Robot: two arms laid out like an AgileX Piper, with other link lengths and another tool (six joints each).
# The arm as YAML. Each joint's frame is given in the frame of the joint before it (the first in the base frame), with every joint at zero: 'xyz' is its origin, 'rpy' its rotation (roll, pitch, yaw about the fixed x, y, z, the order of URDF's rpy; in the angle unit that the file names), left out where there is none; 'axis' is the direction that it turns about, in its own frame. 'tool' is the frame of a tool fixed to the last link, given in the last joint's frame.
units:
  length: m
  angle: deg
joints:
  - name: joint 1
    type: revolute
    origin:
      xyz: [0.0, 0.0, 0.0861]
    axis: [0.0, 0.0, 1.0]
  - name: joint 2
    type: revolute
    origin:
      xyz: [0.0, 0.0, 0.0]
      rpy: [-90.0, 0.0, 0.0]
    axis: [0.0, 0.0, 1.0]
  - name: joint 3
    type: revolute
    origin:
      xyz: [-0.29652, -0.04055, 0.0]
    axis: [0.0, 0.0, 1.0]
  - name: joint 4
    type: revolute
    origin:
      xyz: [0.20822, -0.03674, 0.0]
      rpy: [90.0, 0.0, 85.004]
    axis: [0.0, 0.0, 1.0]
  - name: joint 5
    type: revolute
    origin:
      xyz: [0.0, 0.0, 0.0]
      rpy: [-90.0, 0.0, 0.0]
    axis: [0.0, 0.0, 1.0]
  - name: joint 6
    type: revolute
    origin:
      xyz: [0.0, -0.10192, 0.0]
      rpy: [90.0, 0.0, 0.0]
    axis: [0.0, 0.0, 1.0]
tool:
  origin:
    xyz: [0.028, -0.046, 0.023]
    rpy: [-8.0, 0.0, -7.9]
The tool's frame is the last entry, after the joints.
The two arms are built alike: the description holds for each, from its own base.
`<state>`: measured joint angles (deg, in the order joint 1, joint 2, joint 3, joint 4, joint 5, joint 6); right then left.
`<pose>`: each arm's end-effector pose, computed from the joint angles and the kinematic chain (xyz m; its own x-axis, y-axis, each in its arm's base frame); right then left.
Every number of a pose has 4 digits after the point.
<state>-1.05 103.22 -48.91 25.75 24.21 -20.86 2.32 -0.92 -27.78 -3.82 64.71 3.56</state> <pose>0.2713 -0.0265 0.0841 -0.9404 -0.0688 -0.3331 -0.1646 0.9491 0.2686 -0.0406 -0.0542 0.1660 -0.5125 -0.1247 -0.8496 -0.1613 0.9858 -0.0474</pose>
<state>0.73 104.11 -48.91 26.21 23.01 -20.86 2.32 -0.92 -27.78 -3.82 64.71 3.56</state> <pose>0.2742 -0.0185 0.0802 -0.9378 -0.0873 -0.3361 -0.1835 0.9463 0.2663 -0.0406 -0.0542 0.1660 -0.5125 -0.1247 -0.8496 -0.1613 0.9858 -0.0474</pose>
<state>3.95 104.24 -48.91 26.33 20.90 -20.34 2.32 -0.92 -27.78 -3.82 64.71 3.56</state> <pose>0.2786 -0.0042 0.0802 -0.9237 -0.1230 -0.3629 -0.2249 0.9408 0.2537 -0.0406 -0.0542 0.1660 -0.5125 -0.1247 -0.8496 -0.1613 0.9858 -0.0474</pose>
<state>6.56 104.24 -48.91 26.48 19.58 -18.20 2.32 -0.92 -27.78 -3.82 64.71 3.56</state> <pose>0.2794 0.0088 0.0803 -0.9181 -0.1222 -0.3770 -0.2310 0.9380 0.2586 -0.0406 -0.0542 0.1660 -0.5125 -0.1247 -0.8496 -0.1613 0.9858 -0.0474</pose>
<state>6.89 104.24 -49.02 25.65 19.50 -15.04 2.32 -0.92 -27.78 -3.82 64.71 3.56</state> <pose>0.2780 0.0111 0.0803 -0.9240 -0.0871 -0.3723 -0.1974 0.9426 0.2694 -0.0406 -0.0542 0.1660 -0.5125 -0.1247 -0.8496 -0.1613 0.9858 -0.0474</pose>
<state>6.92 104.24 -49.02 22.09 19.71 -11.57 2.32 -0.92 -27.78 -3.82 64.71 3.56</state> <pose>0.2766 0.0087 0.0805 -0.9281 -0.0875 -0.3620 -0.1887 0.9485 0.2545 -0.0406 -0.0542 0.1660 -0.5125 -0.1247 -0.8496 -0.1613 0.9858 -0.0474</pose>
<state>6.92 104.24 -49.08 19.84 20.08 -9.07 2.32 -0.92 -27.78 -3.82 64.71 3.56</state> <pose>0.2753 0.0074 0.0807 -0.9321 -0.0826 -0.3526 -0.1781 0.9523 0.2477 -0.0406 -0.0542 0.1660 -0.5125 -0.1247 -0.8496 -0.1613 0.9858 -0.0474</pose>
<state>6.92 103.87 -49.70 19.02 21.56 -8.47 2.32 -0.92 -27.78 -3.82 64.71 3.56</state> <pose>0.2751 0.0076 0.0839 -0.9345 -0.0889 -0.3448 -0.1824 0.9511 0.2492 -0.0406 -0.0542 0.1660 -0.5125 -0.1247 -0.8496 -0.1613 0.9858 -0.0474</pose>
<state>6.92 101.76 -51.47 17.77 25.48 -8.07 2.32 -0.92 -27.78 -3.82 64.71 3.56</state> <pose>0.2752 0.0084 0.0983 -0.9315 -0.1102 -0.3465 -0.2057 0.9455 0.2523 -0.0406 -0.0542 0.1660 -0.5125 -0.1247 -0.8496 -0.1613 0.9858 -0.0474</pose>
